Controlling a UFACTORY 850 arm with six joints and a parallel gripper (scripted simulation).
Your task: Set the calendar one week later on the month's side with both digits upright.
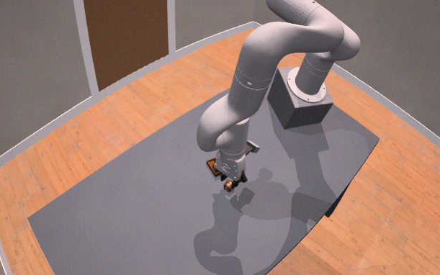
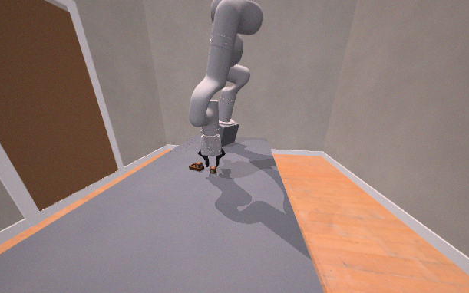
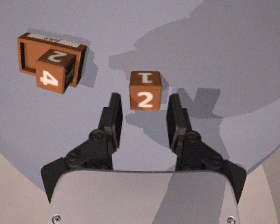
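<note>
The number cube is 40 mm below my hand. From my hand the other things lie so: brown wooden calendar tray (110 mm to the right, 50 mm below, 20 mm behind).
</note>
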